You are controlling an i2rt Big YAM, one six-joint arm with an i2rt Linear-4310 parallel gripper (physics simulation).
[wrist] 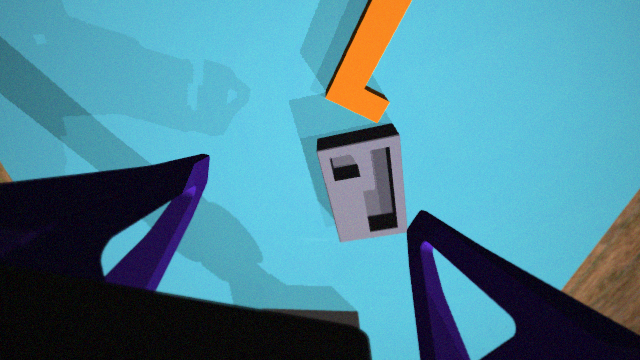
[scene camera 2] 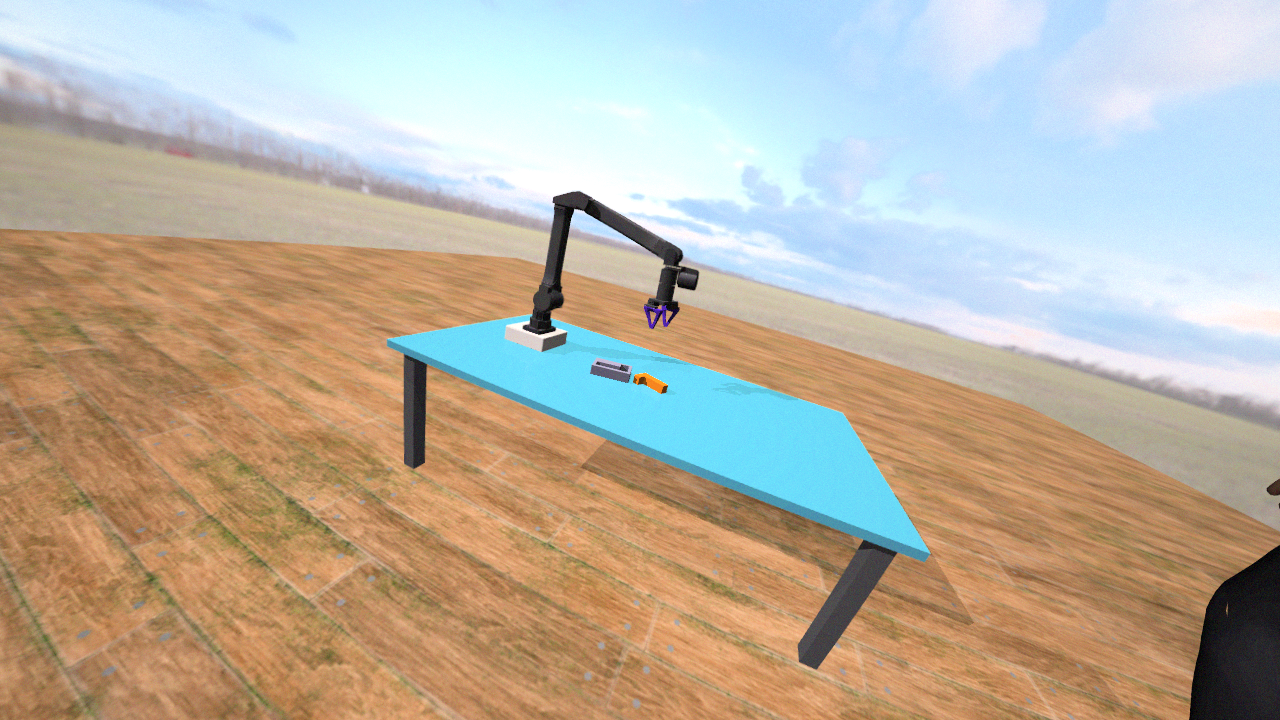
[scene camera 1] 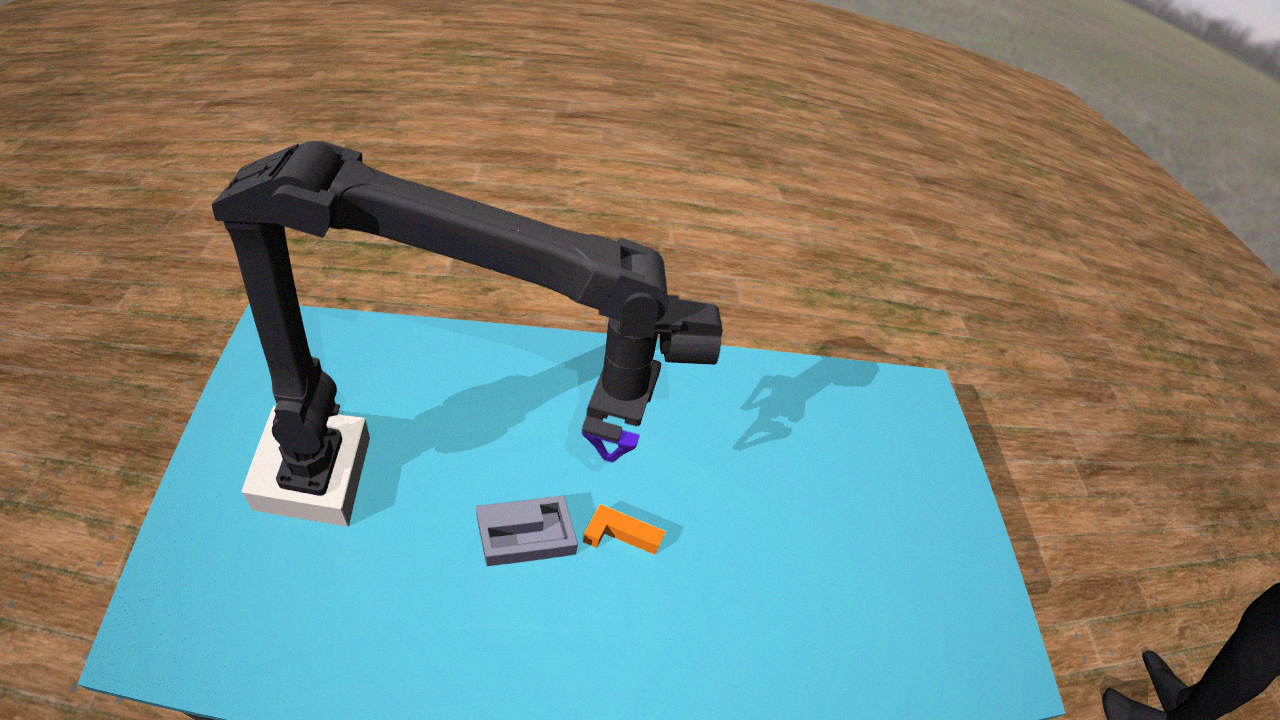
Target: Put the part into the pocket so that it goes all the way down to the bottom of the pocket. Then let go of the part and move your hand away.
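Pixels of known places: gripper, between the fingertips: (wrist: 317,195) (scene camera 2: 658,327) (scene camera 1: 618,432); arm's base, origin of its link: (scene camera 2: 539,330) (scene camera 1: 310,461).
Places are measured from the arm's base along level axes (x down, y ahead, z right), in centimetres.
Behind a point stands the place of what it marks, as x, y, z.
Note:
The orange L-shaped part (scene camera 1: 633,528) {2.7, 52.2, 2.5} (scene camera 2: 652,384) {4.0, 51.9, 3.7} (wrist: 359,60) {2.7, 50.6, 1.4} lies flat on the table, outside the pocket. Its short leg is near one end of the grey block (scene camera 1: 503,516) {2.0, 32.4, 3.2} (scene camera 2: 610,371) {2.9, 37.2, 8.5} (wrist: 350,210) {2.1, 33.6, 2.6}, with a small gap between them. The block has an empty L-shaped pocket open at the top; parts of its floor are in shadow. My gripper (scene camera 1: 611,454) {-14.9, 47.3, -2.0} (scene camera 2: 658,325) {-14.9, 47.3, -2.0} (wrist: 317,195) {-14.9, 47.3, -2.0} points down with its purple fingers open and nothing between them. It hangs well above the table, behind the block and the part in scene camera 1. The part's far end is cut off in the wrist view.
The blue table (scene camera 1: 805,582) {5.7, 80.8, 9.6} (scene camera 2: 760,447) {5.7, 91.1, 17.6} carries the arm's white base block (scene camera 1: 261,479) {0.0, -7.5, 5.0} (scene camera 2: 535,338) {1.1, 4.0, 7.6} at its left. Arm shadows fall across the table. A person's dark leg (scene camera 1: 1239,653) shows on the floor at the lower right in scene camera 1, beyond the table's edge.

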